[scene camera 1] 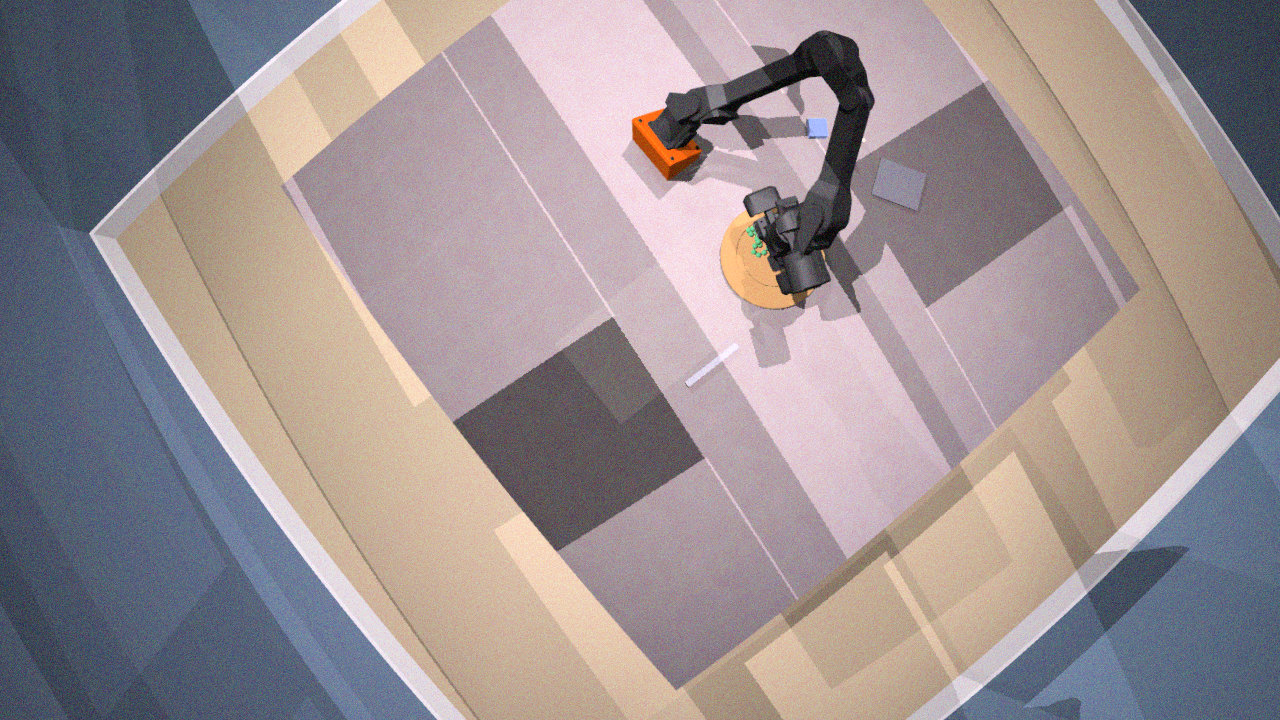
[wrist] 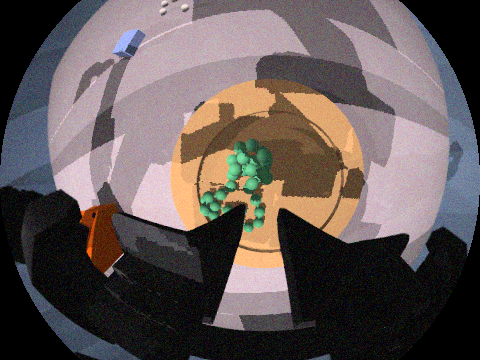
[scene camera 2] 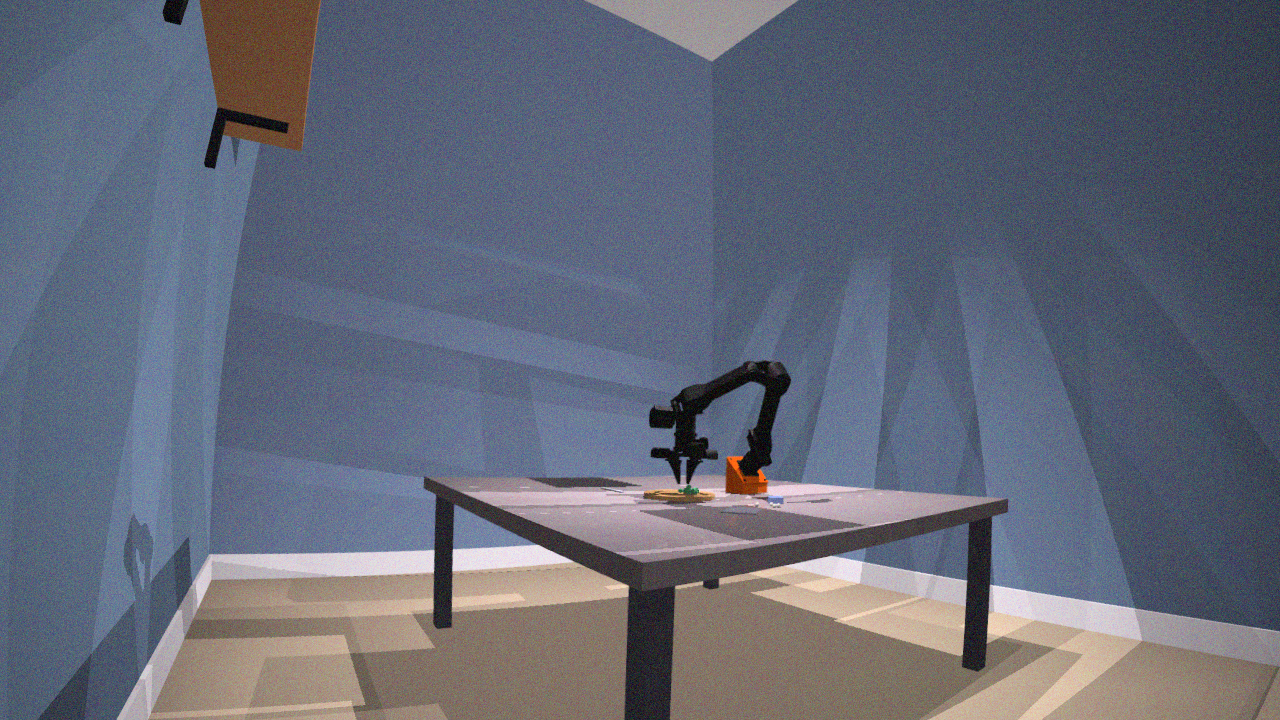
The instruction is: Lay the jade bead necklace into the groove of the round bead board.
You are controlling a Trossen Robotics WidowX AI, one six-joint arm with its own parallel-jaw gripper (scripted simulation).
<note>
In view: my gripper (scene camera 1: 770,248), a flat grey square (scene camera 1: 896,183) and a round tan bead board (scene camera 1: 759,269).
My gripper is seen too in the wrist view (wrist: 261,212) and in scene camera 2 (scene camera 2: 683,484). The round tan bead board is seen too in the wrist view (wrist: 302,183). The wrist view misses the flat grey square: it is out of frame.
</note>
